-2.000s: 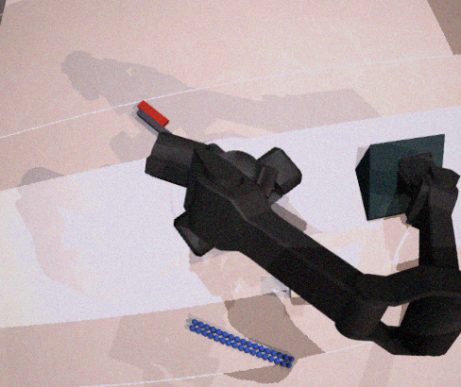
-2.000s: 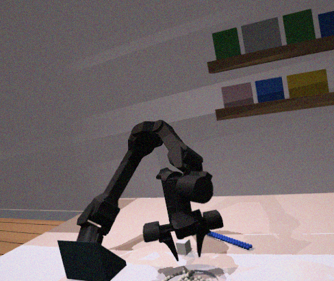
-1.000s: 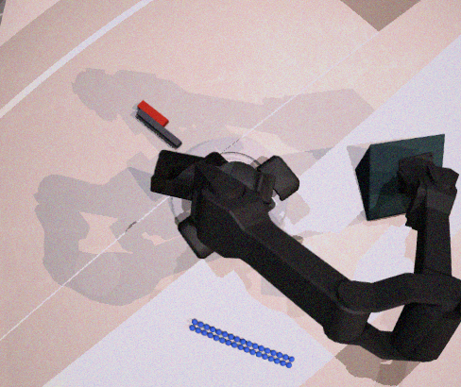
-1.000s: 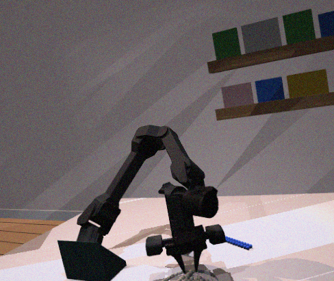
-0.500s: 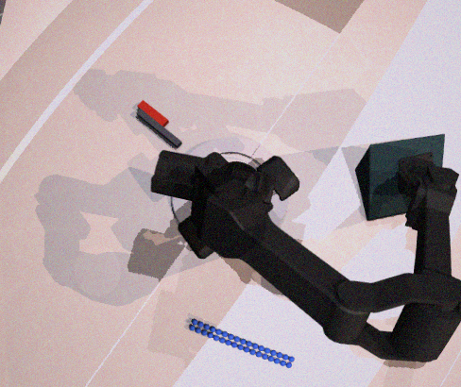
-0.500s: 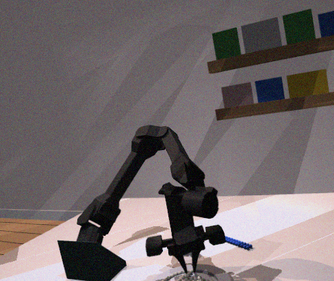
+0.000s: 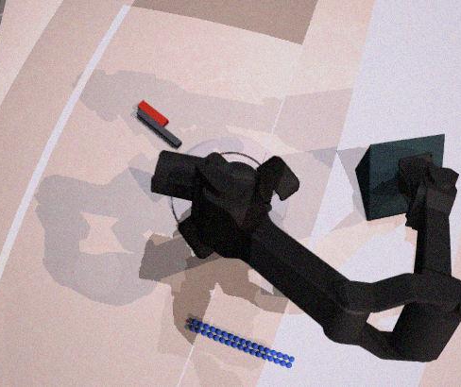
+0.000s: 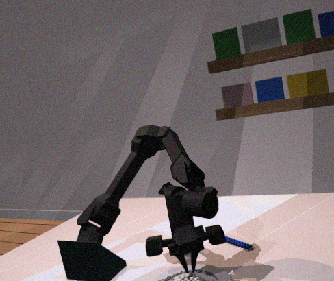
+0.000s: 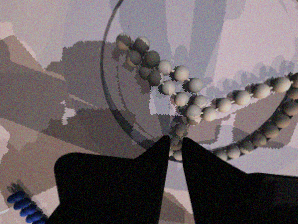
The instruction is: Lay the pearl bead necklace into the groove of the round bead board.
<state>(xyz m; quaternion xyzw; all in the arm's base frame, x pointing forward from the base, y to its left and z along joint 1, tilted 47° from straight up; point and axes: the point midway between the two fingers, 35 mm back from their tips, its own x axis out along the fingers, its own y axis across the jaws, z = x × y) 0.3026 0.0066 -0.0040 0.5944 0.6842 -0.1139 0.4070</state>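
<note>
The round bead board lies 10 mm ahead of my gripper tip, 50 mm to the right of it and 10 mm below it. From my gripper tip the other things lie so: small beige cube 70 mm behind, 130 mm to the left; then grey block 120 mm ahead, 220 mm to the right, 10 mm below.
</note>
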